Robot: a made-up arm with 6 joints.
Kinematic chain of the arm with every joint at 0, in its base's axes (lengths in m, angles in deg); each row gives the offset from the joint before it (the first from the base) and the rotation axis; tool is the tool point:
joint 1: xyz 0 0 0.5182 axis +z
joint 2: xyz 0.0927 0 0 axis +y
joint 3: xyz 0 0 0.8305 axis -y
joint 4: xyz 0 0 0.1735 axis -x
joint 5: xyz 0.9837 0 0 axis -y
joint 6: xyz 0.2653 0 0 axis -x
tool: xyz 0 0 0
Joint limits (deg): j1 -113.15..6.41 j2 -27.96..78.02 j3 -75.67..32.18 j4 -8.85..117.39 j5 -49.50..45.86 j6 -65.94..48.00
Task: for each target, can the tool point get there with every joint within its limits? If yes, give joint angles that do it. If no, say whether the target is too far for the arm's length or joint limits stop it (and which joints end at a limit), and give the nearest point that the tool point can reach.
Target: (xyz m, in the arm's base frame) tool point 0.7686 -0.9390 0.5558
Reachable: yes | joints -43.59 11.99 -36.96 99.71 -35.05 4.44
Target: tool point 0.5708 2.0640 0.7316
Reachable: no: joint limits stop it (at a limit: joint 1, joint 5) | nearest point 0.7714 0.2783 0.7316 | short by 1.797 m
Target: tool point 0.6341 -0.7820 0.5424
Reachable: yes | joints -50.59 -0.88 -45.02 3.52 -23.74 11.36
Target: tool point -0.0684 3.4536 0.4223
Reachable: no: too far | nearest point 0.5437 0.2523 0.3153 | short by 3.261 m
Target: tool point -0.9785 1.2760 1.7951
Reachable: no: joint limits stop it (at a limit: joint 1, joint 2, joint 3, joint 5) | nearest point -0.2002 0.0125 2.3758 | short by 1.594 m
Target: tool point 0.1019 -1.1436 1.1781
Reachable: yes | joints -81.87 -12.91 -26.38 63.53 -14.84 -38.55
